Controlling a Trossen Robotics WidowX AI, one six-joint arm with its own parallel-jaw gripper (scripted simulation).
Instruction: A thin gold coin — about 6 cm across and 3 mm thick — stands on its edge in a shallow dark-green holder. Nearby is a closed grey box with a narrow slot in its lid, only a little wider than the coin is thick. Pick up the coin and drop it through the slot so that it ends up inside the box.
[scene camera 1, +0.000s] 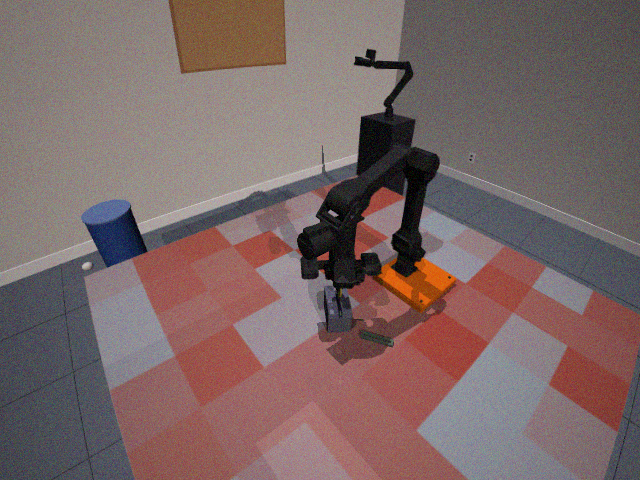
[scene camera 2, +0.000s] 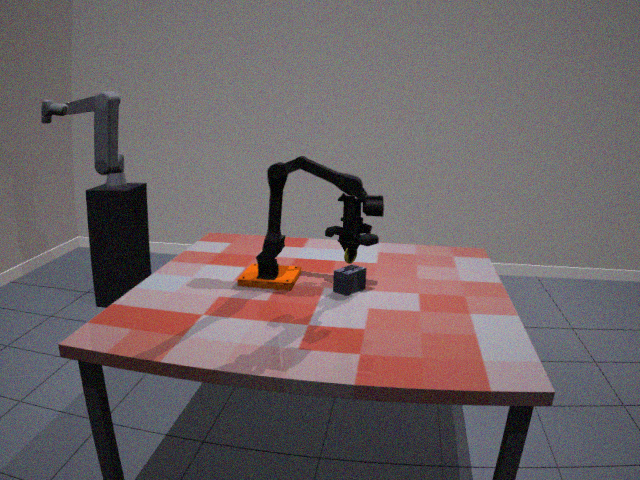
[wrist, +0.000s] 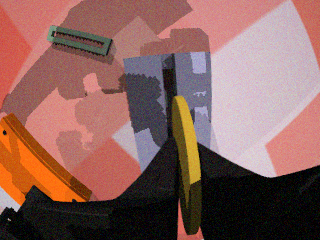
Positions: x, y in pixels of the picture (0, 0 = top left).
Labels:
gripper: scene camera 1 338, 290; scene camera 2 350, 260; wrist 177, 143

